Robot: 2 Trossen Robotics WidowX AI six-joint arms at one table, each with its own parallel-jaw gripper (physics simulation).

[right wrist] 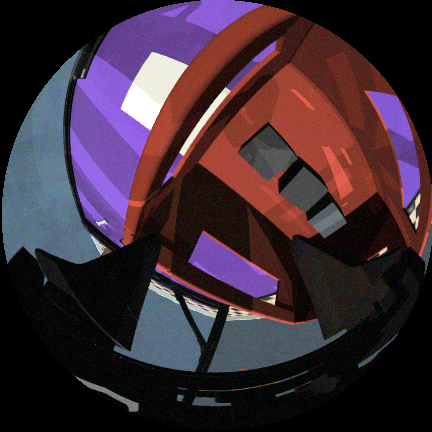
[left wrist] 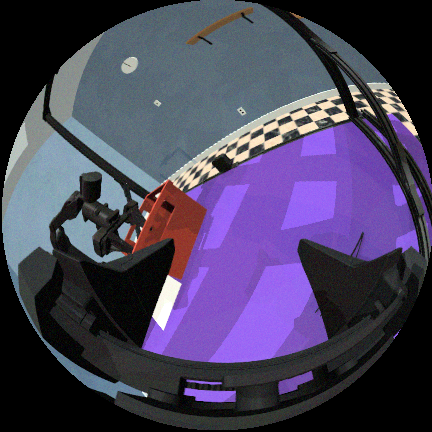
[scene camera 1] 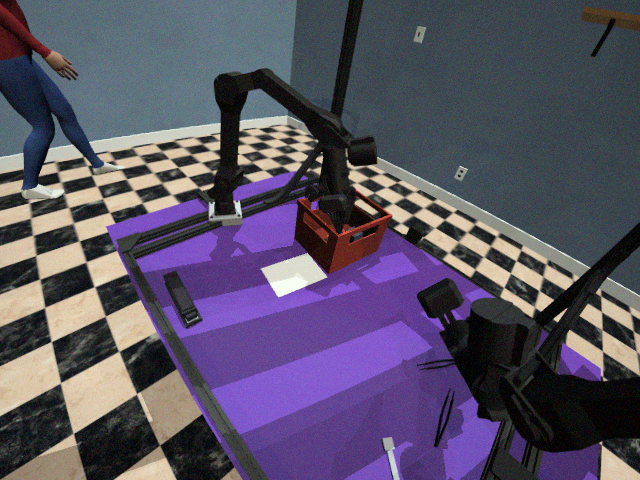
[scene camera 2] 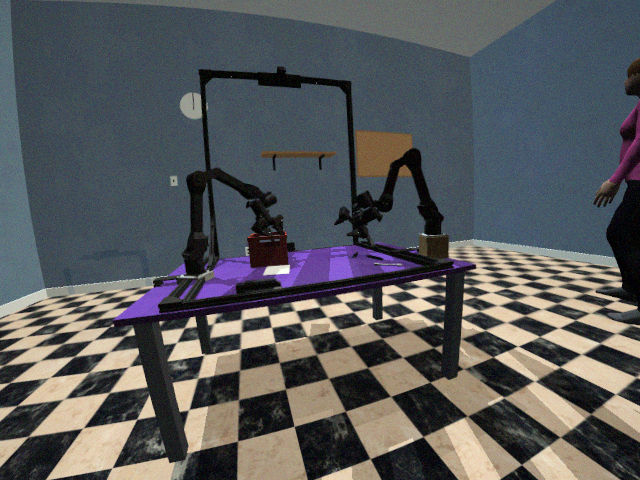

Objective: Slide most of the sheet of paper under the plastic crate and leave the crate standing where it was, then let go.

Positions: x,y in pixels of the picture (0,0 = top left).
Scene:
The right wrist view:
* my right gripper: 228,241
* red plastic crate: 316,101
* white sheet of paper: 156,77, on the table
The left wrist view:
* my left gripper: 238,246
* my right gripper: 144,239
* red plastic crate: 174,214
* white sheet of paper: 170,288
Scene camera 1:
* my left gripper: 441,306
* my right gripper: 342,228
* white sheet of paper: 287,276
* black stapler: 187,310, on the table

